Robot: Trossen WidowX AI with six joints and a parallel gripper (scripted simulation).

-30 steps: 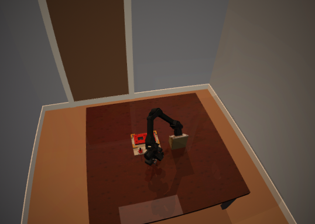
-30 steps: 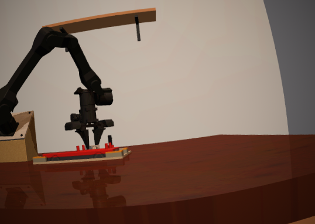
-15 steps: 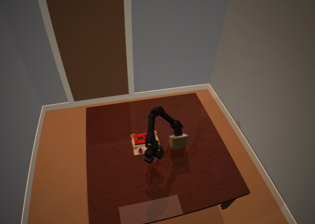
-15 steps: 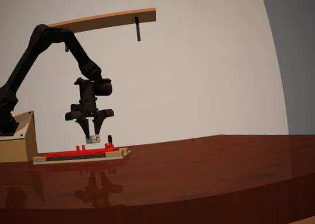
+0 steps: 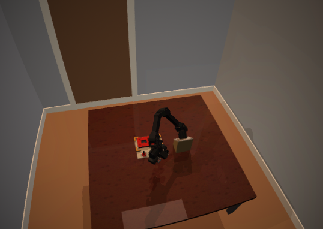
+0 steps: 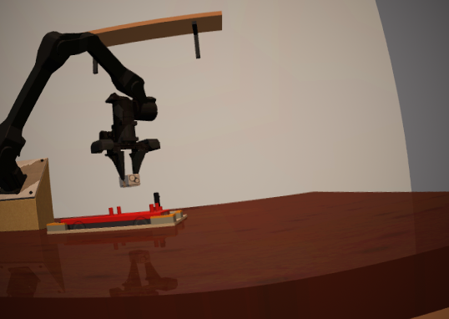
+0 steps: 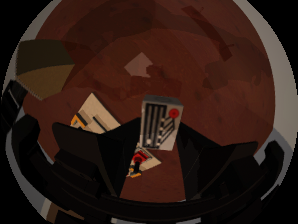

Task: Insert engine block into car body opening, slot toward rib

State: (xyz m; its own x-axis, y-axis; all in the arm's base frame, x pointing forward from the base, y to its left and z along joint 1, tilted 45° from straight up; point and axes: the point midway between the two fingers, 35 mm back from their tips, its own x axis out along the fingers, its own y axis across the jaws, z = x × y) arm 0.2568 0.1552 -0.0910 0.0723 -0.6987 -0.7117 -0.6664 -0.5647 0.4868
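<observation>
The black post lies 100 mm ahead of my gripper tip, 120 mm to the right of it and 70 mm below it. From my gripper tip the other things lie so: engine block (10 mm below).
</observation>
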